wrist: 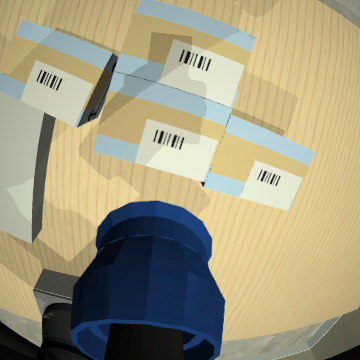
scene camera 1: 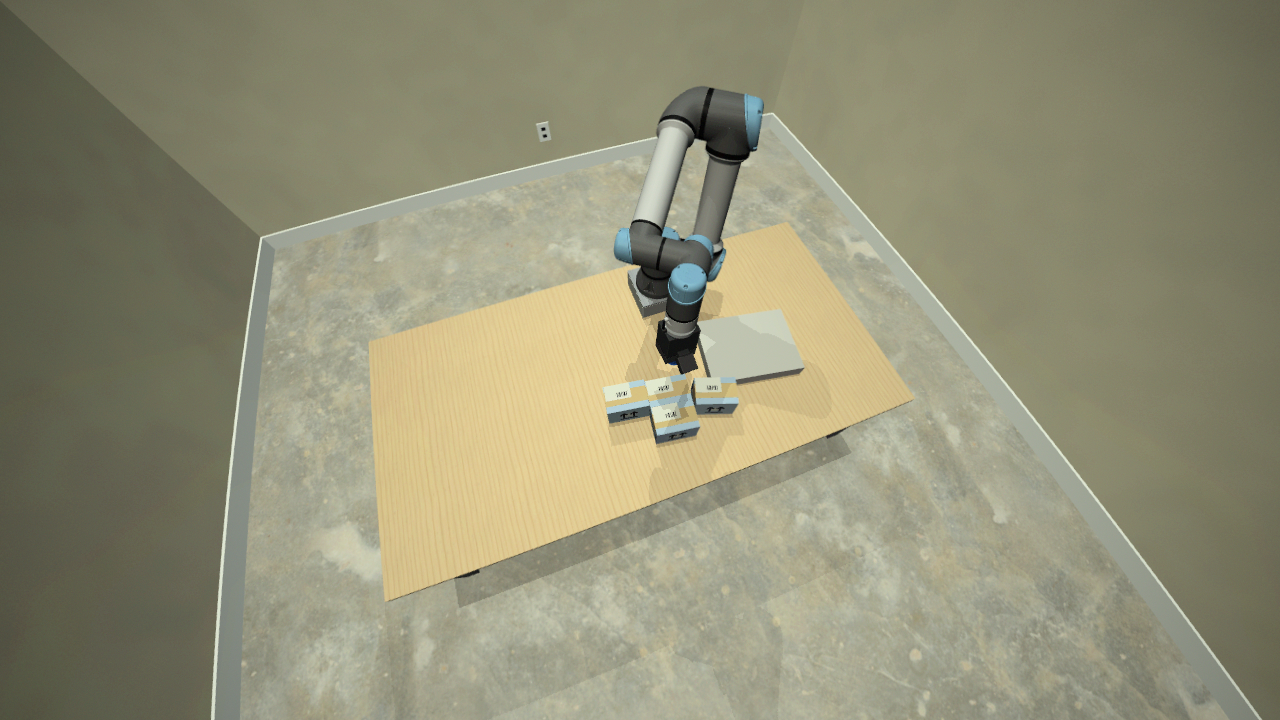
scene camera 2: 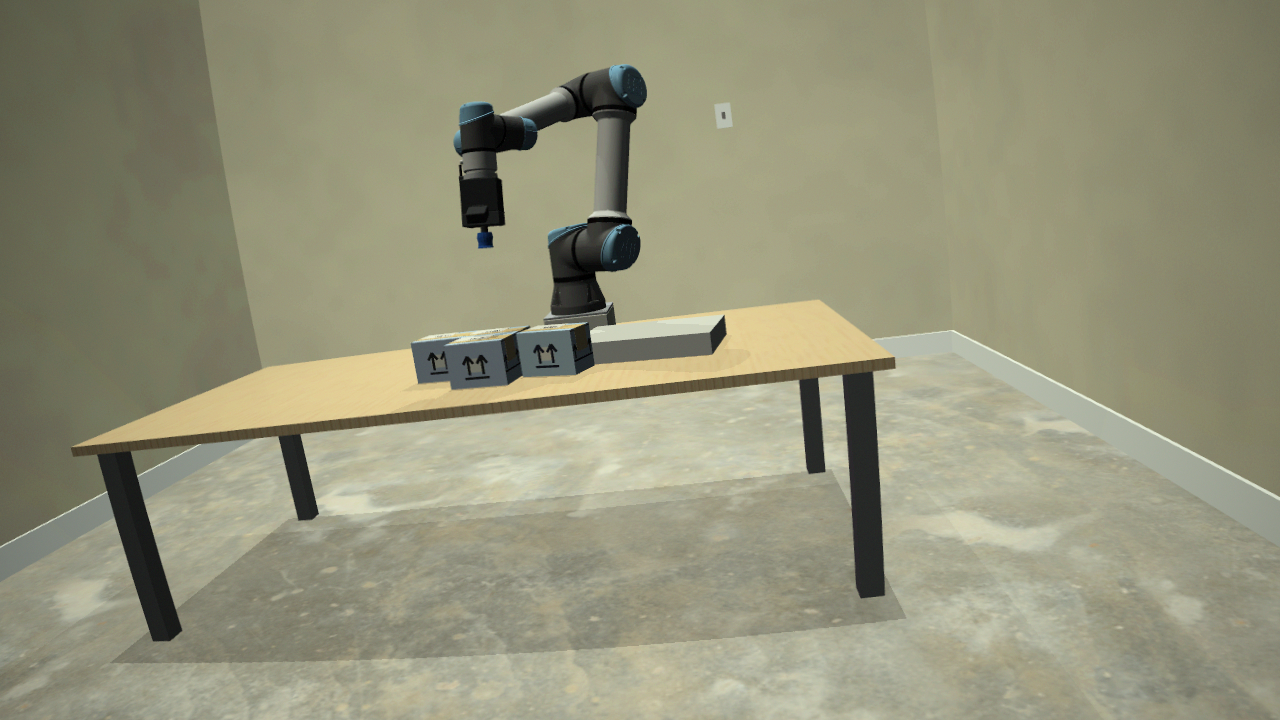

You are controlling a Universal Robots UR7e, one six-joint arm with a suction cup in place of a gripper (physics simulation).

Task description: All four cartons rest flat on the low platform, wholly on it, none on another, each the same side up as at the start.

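Places are measured from the arm's base along level axes (x left, y ahead, z down), in centimetres.
Where they show: end effector, tool point: (wrist: pixel 152 251) (scene camera 2: pixel 485 247); arm's base, origin of the base link: (scene camera 1: pixel 656 282) (scene camera 2: pixel 578 309).
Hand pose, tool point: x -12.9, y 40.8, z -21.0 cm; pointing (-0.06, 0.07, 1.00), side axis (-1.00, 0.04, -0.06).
Observation:
Each offset is from my tool point to the top centre of the thing. Level surfaces: height alone.
Four blue-and-tan cartons with white barcode labels stand flat on the table, apart from the low grey platform @(dx +33.0, dy -6.5, dz +23.5 cm) (scene camera 1: pixel 756 347) (scene camera 2: pixel 657 342) (wrist: pixel 15 165). The left carton @(dx -13.4, dy -2.0, dz +18.7 cm) (scene camera 1: pixel 625 402) (scene camera 2: pixel 431 361) (wrist: pixel 265 157) is beside the back-middle carton @(dx -0.5, dy +0.8, dz +18.7 cm) (scene camera 1: pixel 664 390) (wrist: pixel 122 120), which is mostly hidden in scene camera 2. The front carton @(dx -2.0, dy +9.6, dz +18.7 cm) (scene camera 1: pixel 674 424) (scene camera 2: pixel 483 363) (wrist: pixel 187 55) is close against the back-middle one. The right carton @(dx +13.3, dy +6.3, dz +18.7 cm) (scene camera 1: pixel 715 396) (scene camera 2: pixel 553 350) (wrist: pixel 52 75) stands near the platform, with a gap to the others. My gripper (scene camera 1: pixel 672 361) (scene camera 2: pixel 485 240) (wrist: pixel 154 215), a blue suction cup, is open and empty, high above the table.
The wooden table @(dz +28.3 cm) (scene camera 1: pixel 483 402) (scene camera 2: pixel 295 394) (wrist: pixel 280 260) carries everything. The arm's base stands on a grey block (scene camera 1: pixel 646 300) (scene camera 2: pixel 580 317) at the back, behind the cartons and beside the platform.

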